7 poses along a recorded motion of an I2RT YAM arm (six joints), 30 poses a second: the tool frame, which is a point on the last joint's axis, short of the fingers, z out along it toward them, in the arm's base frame.
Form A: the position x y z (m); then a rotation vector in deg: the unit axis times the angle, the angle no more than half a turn.
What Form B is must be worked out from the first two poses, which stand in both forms.
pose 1, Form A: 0.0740, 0.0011, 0.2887, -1.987, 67.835, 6.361
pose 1, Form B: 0.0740, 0.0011, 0.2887, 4.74, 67.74, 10.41
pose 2, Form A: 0.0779, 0.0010, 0.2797, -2.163, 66.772, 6.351
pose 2, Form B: 0.0779, 0.0010, 0.2797, 4.04, 66.71, 9.84
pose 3, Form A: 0.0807, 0.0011, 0.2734, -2.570, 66.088, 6.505
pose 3, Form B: 0.0807, 0.0011, 0.2734, 3.25, 66.06, 9.45
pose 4, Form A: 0.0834, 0.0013, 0.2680, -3.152, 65.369, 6.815
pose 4, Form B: 0.0834, 0.0013, 0.2680, 2.34, 65.38, 9.17
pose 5, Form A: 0.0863, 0.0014, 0.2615, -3.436, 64.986, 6.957
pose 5, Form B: 0.0863, 0.0014, 0.2615, 1.89, 65.02, 9.02
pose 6, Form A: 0.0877, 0.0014, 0.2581, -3.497, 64.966, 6.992
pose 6, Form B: 0.0877, 0.0014, 0.2581, 1.81, 65.00, 9.01
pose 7, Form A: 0.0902, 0.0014, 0.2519, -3.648, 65.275, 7.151
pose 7, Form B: 0.0902, 0.0014, 0.2519, 1.79, 65.32, 9.19
